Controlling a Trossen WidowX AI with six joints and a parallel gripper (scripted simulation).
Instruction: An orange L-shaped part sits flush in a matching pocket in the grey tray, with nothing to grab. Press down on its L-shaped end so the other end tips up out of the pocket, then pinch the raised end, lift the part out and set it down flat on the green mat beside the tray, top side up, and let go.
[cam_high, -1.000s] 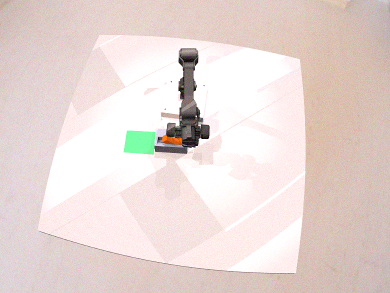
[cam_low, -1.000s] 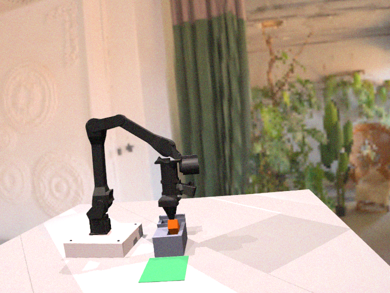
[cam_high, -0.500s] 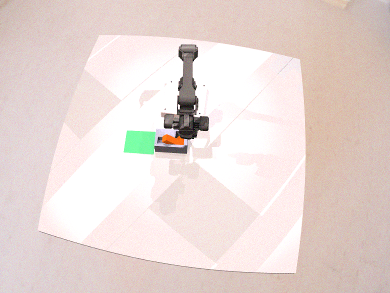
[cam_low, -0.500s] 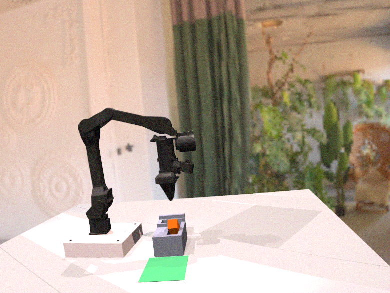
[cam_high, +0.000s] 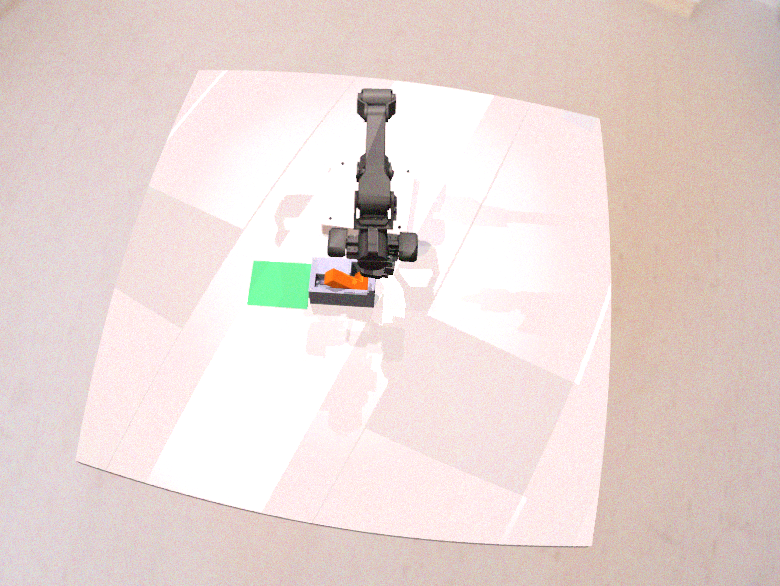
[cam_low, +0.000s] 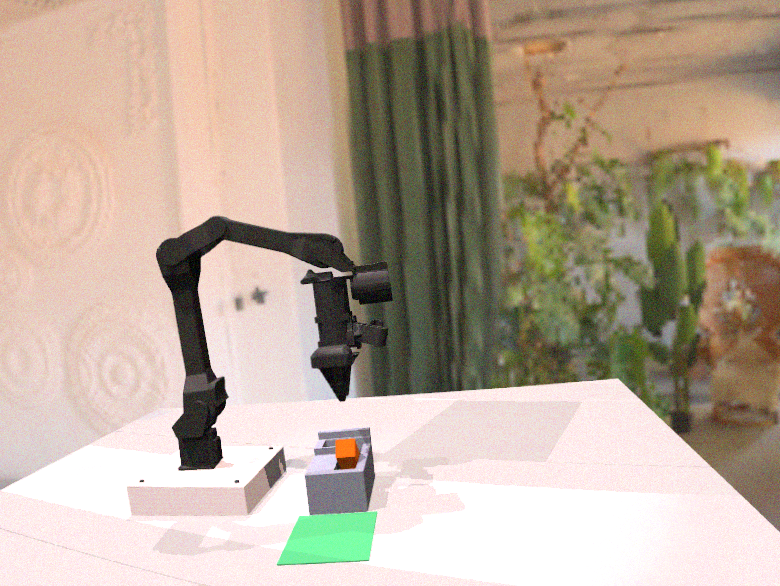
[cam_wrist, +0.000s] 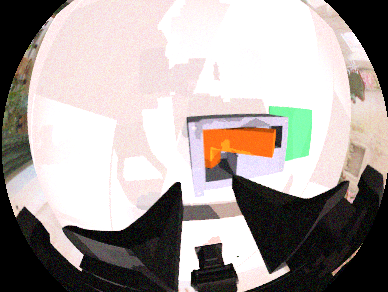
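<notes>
The orange L-shaped part lies 10 mm behind my gripper tip, 40 mm to the right of it and 100 mm below it. Also, from my gripper tip: green mat (20 mm behind, 220 mm to the right, 160 mm below).
</notes>
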